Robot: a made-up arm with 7 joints. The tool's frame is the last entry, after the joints. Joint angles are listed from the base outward.
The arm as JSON. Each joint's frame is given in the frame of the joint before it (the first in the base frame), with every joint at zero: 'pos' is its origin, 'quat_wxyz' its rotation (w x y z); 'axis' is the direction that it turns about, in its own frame. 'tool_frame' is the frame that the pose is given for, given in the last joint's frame.
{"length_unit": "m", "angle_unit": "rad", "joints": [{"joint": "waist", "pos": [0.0, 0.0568, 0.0], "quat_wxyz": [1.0, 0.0, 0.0, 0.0], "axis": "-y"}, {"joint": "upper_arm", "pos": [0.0, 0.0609, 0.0], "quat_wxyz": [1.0, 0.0, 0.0, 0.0], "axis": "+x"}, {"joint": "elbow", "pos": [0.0, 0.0, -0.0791], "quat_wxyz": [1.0, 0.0, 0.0, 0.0], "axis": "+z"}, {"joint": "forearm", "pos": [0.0, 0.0, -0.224], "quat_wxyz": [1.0, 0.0, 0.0, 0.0], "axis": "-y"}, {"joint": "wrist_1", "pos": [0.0, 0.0, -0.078], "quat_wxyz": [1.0, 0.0, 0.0, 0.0], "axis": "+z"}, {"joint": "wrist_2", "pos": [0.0, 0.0, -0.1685], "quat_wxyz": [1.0, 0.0, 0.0, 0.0], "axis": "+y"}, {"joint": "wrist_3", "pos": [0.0, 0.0, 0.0], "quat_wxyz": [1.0, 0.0, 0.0, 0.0], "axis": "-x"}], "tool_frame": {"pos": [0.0, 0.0, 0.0], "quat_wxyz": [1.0, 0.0, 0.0, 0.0]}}
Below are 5 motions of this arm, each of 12 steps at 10 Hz.
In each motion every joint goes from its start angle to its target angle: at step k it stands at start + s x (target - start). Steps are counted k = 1, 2, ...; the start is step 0. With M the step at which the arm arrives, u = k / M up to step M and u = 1 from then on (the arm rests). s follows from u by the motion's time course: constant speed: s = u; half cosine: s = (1 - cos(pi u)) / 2; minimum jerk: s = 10 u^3 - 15 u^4 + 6 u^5.
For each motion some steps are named. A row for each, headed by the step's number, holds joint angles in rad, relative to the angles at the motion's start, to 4 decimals.
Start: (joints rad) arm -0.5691 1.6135 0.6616 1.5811 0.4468 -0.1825 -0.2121
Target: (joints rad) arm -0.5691 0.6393 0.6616 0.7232 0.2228 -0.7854 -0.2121
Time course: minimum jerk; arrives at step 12
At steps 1, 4, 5, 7, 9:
1: 0.0000 -0.0050 0.0000 -0.0044 -0.0011 -0.0031 0.0000
4: 0.0000 -0.2045 0.0000 -0.1801 -0.0470 -0.1265 0.0000
5: 0.0000 -0.3377 0.0000 -0.2974 -0.0776 -0.2090 0.0000
7: 0.0000 -0.6365 0.0000 -0.5605 -0.1464 -0.3939 0.0000
9: 0.0000 -0.8734 0.0000 -0.7691 -0.2008 -0.5405 0.0000

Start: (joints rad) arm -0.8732 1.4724 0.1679 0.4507 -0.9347 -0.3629 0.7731
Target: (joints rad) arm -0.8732 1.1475 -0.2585 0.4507 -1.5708 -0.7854 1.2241
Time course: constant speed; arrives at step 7
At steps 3, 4, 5, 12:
3: 0.0000 -0.1392 -0.1827 0.0000 -0.2726 -0.1811 0.1933
4: 0.0000 -0.1857 -0.2437 0.0000 -0.3635 -0.2414 0.2577
5: 0.0000 -0.2321 -0.3046 0.0000 -0.4544 -0.3018 0.3221
12: 0.0000 -0.3249 -0.4264 0.0000 -0.6361 -0.4225 0.4510

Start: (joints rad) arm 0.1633 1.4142 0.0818 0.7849 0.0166 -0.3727 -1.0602
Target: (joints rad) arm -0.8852 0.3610 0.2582 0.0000 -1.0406 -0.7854 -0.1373
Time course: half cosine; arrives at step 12
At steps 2, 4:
2: -0.0702 -0.0706 0.0118 -0.0526 -0.0708 -0.0276 0.0618
4: -0.2621 -0.2633 0.0441 -0.1962 -0.2643 -0.1032 0.2307

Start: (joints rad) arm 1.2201 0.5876 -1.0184 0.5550 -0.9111 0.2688 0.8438
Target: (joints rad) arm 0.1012 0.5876 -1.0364 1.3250 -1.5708 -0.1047 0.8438
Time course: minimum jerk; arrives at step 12
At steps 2, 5, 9, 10, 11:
2: -0.0397 0.0000 -0.0006 0.0273 -0.0234 -0.0133 0.0000
5: -0.3878 0.0000 -0.0062 0.2669 -0.2287 -0.1295 0.0000
9: -1.0031 0.0000 -0.0161 0.6903 -0.5914 -0.3348 0.0000
10: -1.0792 0.0000 -0.0174 0.7427 -0.6363 -0.3602 0.0000
11: -1.1132 0.0000 -0.0179 0.7661 -0.6563 -0.3716 0.0000

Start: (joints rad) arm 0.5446 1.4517 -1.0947 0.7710 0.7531 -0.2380 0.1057
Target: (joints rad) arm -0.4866 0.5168 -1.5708 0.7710 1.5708 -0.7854 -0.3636
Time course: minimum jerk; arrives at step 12
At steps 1, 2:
1: -0.0052 -0.0048 -0.0024 0.0000 0.0042 -0.0028 -0.0024
2: -0.0366 -0.0332 -0.0169 0.0000 0.0290 -0.0194 -0.0167

